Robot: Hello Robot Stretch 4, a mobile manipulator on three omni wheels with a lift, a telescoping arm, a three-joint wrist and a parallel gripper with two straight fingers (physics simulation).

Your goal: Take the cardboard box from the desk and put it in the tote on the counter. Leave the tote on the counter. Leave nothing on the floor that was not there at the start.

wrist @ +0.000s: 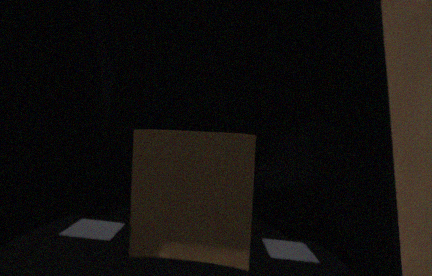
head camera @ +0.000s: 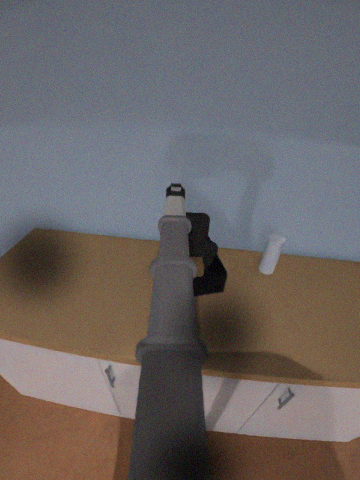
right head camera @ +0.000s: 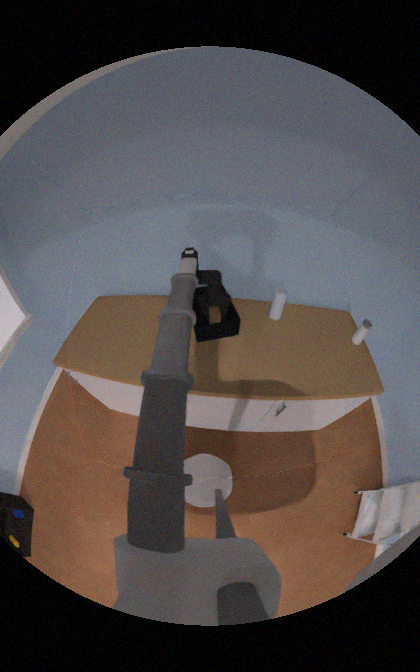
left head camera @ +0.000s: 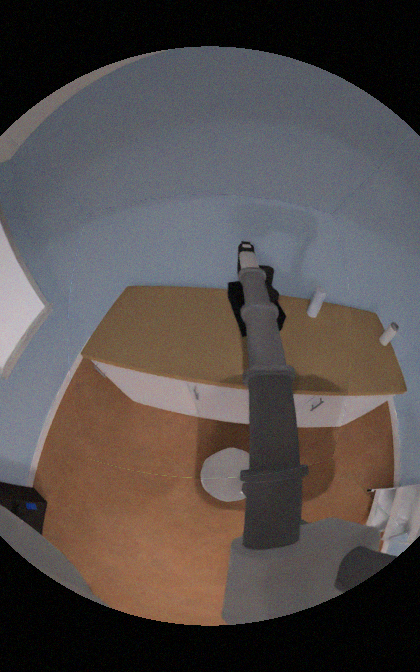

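Places are measured from the robot's base along level axes (x down, y back, z left), in metres.
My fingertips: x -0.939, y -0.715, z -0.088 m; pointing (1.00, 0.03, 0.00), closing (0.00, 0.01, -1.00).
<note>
For each thing: its top centre in the pictures, then the offset to it from my fingertips. Level surfaces: height alone.
- cardboard box, centre of its top: (wrist: 189,241) (head camera: 196,258) dx -0.060, dy -0.015, dz +0.001 m
- black tote, centre of its top: (wrist: 173,79) (head camera: 190,251) dx -0.044, dy -0.083, dz +0.017 m
- wooden counter, height of its surface: dx +0.056 m
- white cylinder, centre of its top: (head camera: 277,238) dx -0.114, dy -0.092, dz -0.330 m
The cardboard box (right head camera: 215,314) (wrist: 192,195) is between the fingers of my gripper (right head camera: 214,309) (wrist: 196,224), which is shut on it. The black tote (head camera: 211,286) (left head camera: 236,295) (right head camera: 218,332) (wrist: 320,125) stands on the wooden counter (head camera: 90,295) (left head camera: 165,330) (right head camera: 300,355) (wrist: 412,150). In the right head view the box shows within the tote's outline. In the wrist view the tote's dark inside lies behind the box. How deep the box sits relative to the rim I cannot tell. The arm hides part of the tote in the head and left head views.
A white cylinder (head camera: 271,256) (left head camera: 316,303) (right head camera: 277,304) stands right of the tote. Another white cylinder (left head camera: 388,334) (right head camera: 361,332) is near the counter's right end. A round pale object (left head camera: 224,475) (right head camera: 207,480) is in front of the counter. A dark block (left head camera: 25,500) (right head camera: 20,525) is at the left.
</note>
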